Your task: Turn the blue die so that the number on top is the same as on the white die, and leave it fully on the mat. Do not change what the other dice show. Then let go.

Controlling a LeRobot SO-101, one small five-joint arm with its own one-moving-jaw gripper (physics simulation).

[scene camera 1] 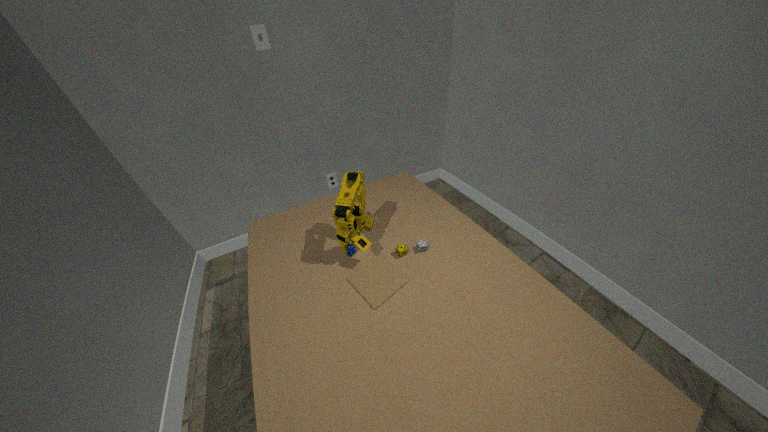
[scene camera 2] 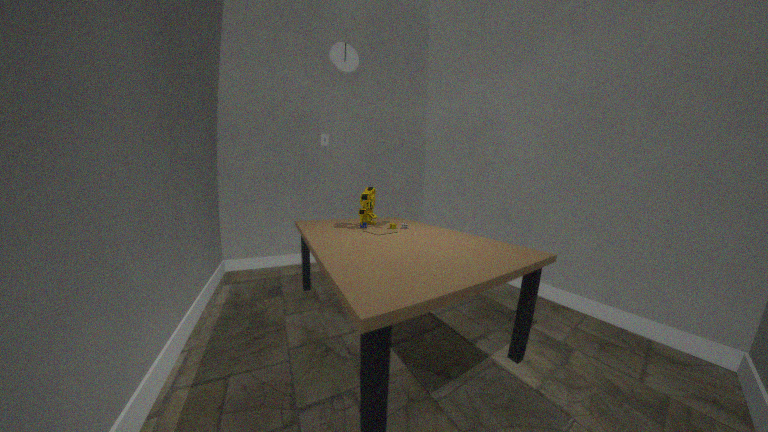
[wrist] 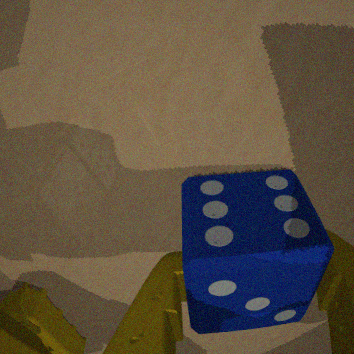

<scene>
A blue die (wrist: pixel 254 250): 0.05 m from the lens.
</scene>
